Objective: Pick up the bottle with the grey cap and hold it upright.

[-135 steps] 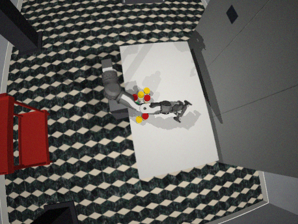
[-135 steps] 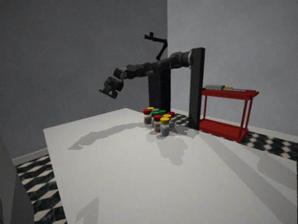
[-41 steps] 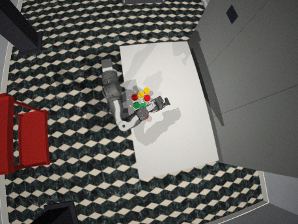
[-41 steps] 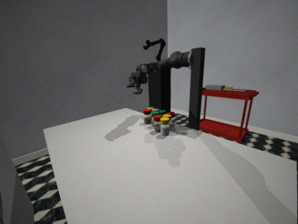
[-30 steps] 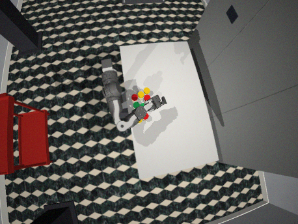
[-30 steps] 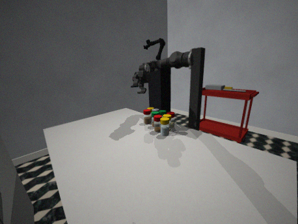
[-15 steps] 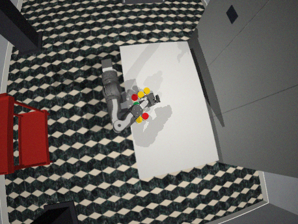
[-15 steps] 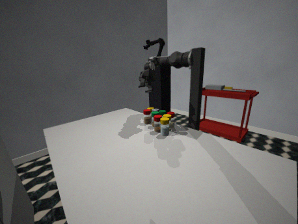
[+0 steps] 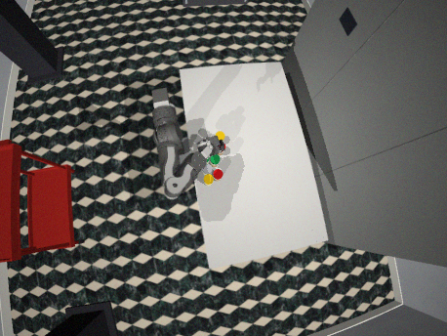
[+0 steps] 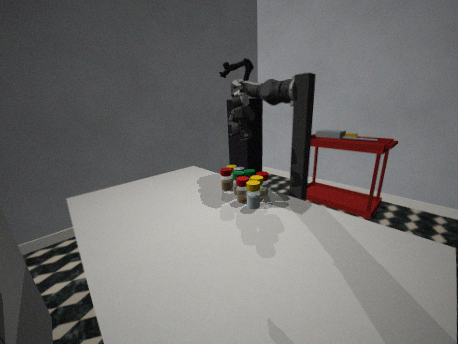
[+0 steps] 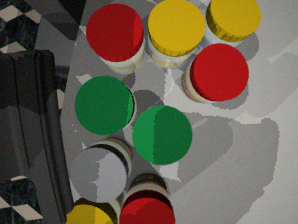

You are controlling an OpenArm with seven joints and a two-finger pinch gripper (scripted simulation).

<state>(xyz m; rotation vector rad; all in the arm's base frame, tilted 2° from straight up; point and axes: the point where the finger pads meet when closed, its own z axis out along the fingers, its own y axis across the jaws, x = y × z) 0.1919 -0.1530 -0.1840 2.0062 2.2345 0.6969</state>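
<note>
Right now my hand is 22 cm above the yellow-capped bottle, 11 cm to the left of it and 5 cm past it. Round my hand: grey-capped bottle: 22 cm below, 5 cm to the right, 5 cm behind; red-capped bottle: 22 cm below, 6 cm to the left, 5 cm ahead.
</note>
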